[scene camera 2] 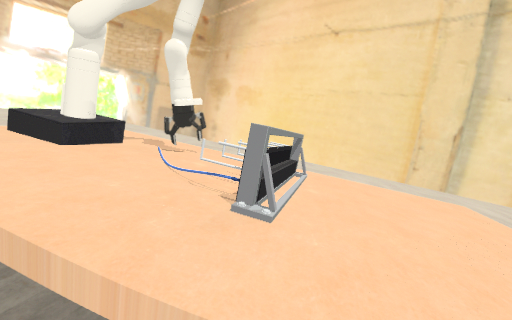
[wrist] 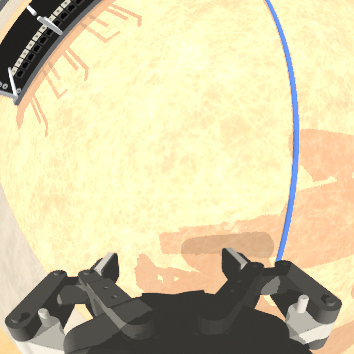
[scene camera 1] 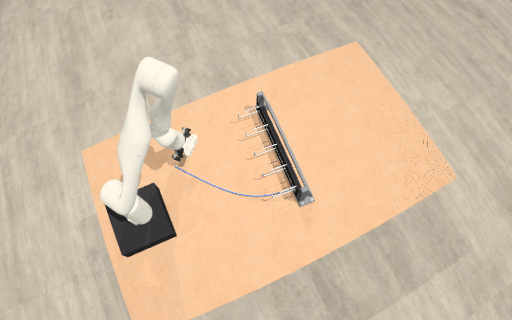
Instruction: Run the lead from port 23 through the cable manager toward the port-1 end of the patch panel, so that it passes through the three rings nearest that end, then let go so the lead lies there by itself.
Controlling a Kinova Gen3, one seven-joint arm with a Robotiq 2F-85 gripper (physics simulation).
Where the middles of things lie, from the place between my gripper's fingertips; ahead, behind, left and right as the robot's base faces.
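Labels:
Grey frame (scene camera 2: 256,161): 40 mm above my hand, 350 mm ahead of it, 260 mm to the right of it.

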